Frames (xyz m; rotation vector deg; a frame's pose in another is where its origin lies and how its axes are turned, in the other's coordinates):
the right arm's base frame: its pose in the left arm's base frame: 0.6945 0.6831 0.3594 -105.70 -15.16 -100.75
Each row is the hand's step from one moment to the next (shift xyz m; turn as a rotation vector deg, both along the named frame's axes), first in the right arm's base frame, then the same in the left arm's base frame.
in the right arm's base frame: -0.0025 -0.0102 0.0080 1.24 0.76 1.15
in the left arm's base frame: 0.0013 0.0131 0.0005 1.51 -0.31 1.03
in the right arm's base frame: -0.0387 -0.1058 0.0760 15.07 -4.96 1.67
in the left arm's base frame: 0.0060 0.1356 -0.0072 0.62 1.33 15.89
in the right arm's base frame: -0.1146 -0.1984 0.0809 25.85 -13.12 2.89
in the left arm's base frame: -0.0460 0.2320 -0.0558 -1.28 6.06 28.47
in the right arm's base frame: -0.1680 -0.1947 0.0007 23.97 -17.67 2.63
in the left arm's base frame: -0.1185 0.1997 -0.1106 -4.05 10.09 27.85
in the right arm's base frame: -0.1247 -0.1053 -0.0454 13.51 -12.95 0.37
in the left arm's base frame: -0.1070 0.0921 -0.0937 -4.76 7.55 16.45
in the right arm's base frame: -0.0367 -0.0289 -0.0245 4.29 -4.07 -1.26
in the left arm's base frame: -0.0399 0.0195 -0.0284 -2.66 1.64 5.17
